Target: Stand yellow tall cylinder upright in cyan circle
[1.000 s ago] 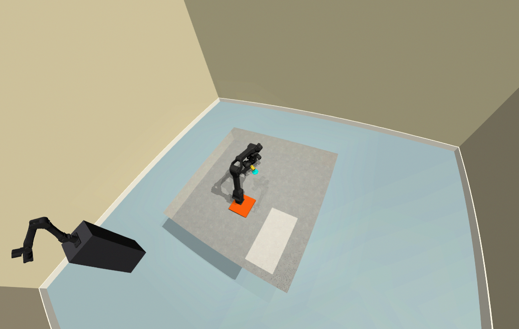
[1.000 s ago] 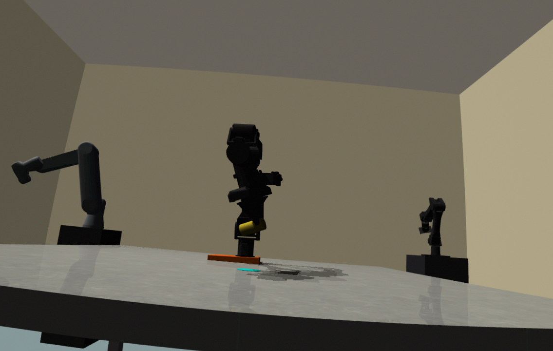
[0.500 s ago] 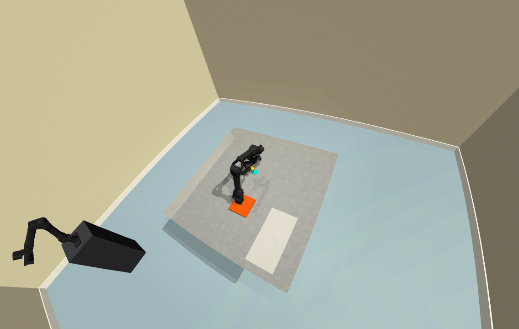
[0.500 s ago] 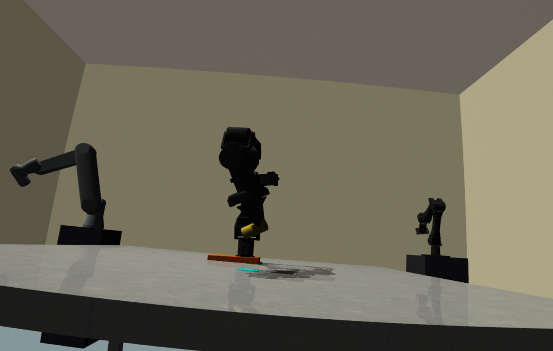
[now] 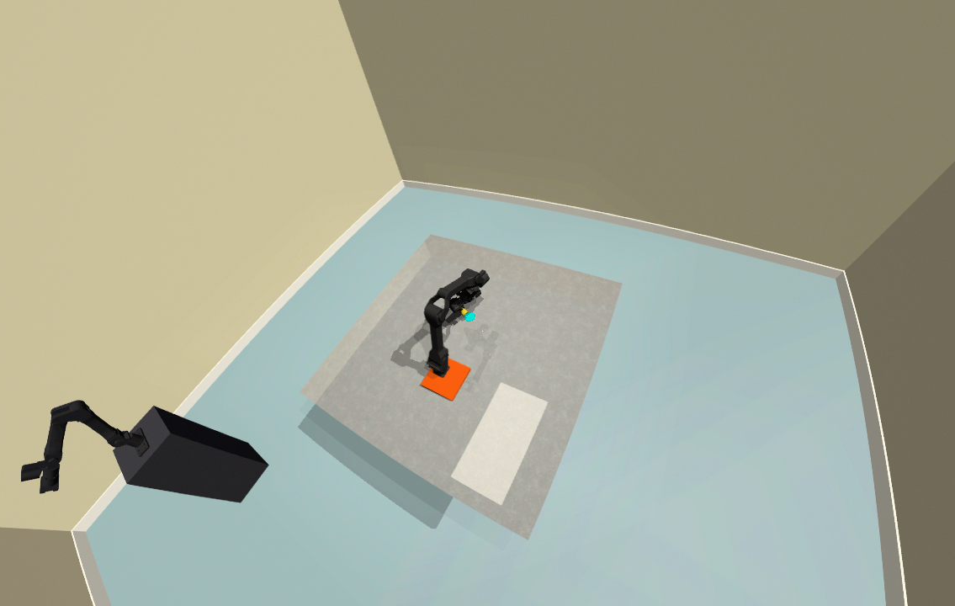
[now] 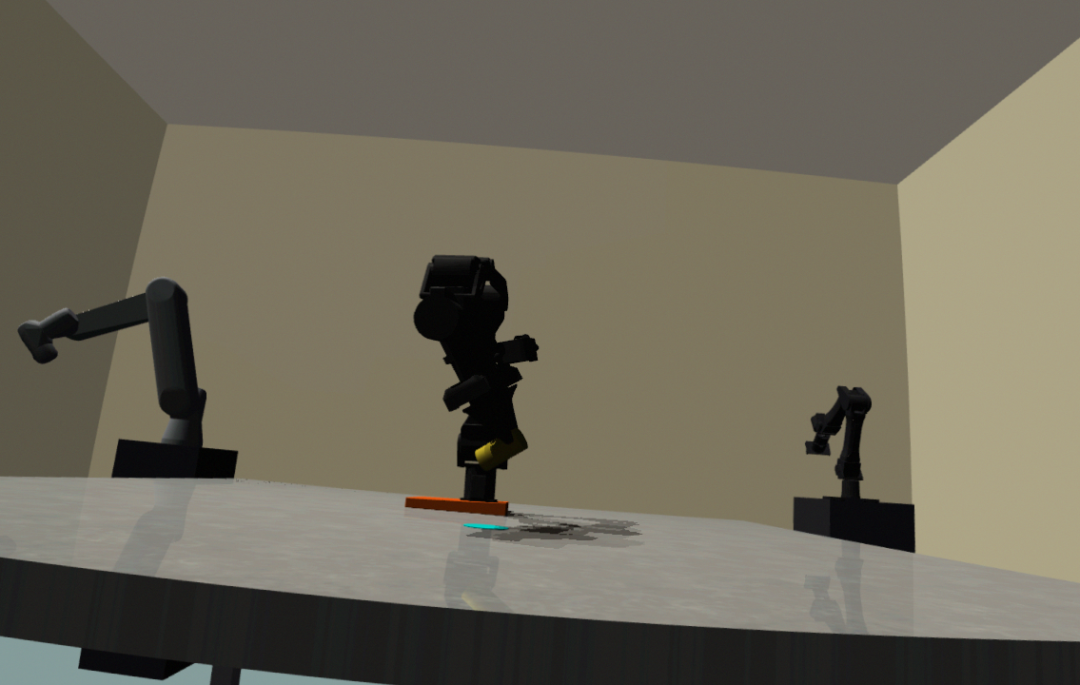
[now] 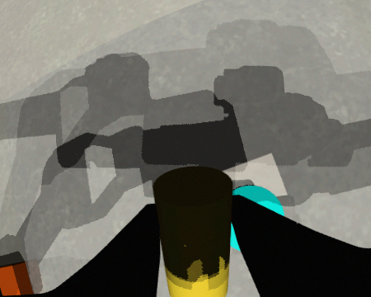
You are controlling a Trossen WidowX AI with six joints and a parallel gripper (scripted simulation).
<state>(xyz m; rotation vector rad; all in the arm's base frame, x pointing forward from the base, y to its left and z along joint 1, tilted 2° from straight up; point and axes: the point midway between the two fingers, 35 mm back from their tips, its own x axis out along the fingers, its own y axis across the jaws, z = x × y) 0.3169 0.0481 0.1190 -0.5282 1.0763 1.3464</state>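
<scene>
My gripper tip is 2 cm short of the cyan circle, 3 cm to the left of it and 12 cm above it. The rest, counted from my gripper tip: yellow tall cylinder 1 cm behind, 2 cm to the right, 1 cm below.
</scene>
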